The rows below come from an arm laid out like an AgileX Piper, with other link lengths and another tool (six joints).
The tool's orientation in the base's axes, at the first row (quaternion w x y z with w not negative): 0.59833, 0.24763, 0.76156, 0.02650
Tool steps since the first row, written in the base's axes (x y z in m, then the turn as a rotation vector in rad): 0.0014, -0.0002, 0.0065, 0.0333, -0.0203, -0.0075; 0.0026, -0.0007, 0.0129, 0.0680, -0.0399, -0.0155; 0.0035, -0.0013, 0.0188, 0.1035, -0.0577, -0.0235; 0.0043, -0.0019, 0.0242, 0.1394, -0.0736, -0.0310; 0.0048, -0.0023, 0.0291, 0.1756, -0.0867, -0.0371; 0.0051, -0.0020, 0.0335, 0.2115, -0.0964, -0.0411; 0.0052, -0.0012, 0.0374, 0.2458, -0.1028, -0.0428; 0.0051, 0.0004, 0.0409, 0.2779, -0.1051, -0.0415; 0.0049, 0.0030, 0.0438, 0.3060, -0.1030, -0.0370
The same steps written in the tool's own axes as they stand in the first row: -0.0061, 0.0025, -0.0005, -0.0069, -0.0088, 0.0381; -0.0123, 0.0046, -0.0011, -0.0134, -0.0167, 0.0775; -0.0180, 0.0064, -0.0017, -0.0192, -0.0227, 0.1171; -0.0232, 0.0080, -0.0024, -0.0247, -0.0268, 0.1565; -0.0279, 0.0094, -0.0032, -0.0305, -0.0278, 0.1950; -0.0317, 0.0113, -0.0042, -0.0366, -0.0252, 0.2318; -0.0349, 0.0133, -0.0055, -0.0433, -0.0195, 0.2656; -0.0374, 0.0159, -0.0069, -0.0505, -0.0100, 0.2955; -0.0389, 0.0191, -0.0086, -0.0583, 0.0030, 0.3197
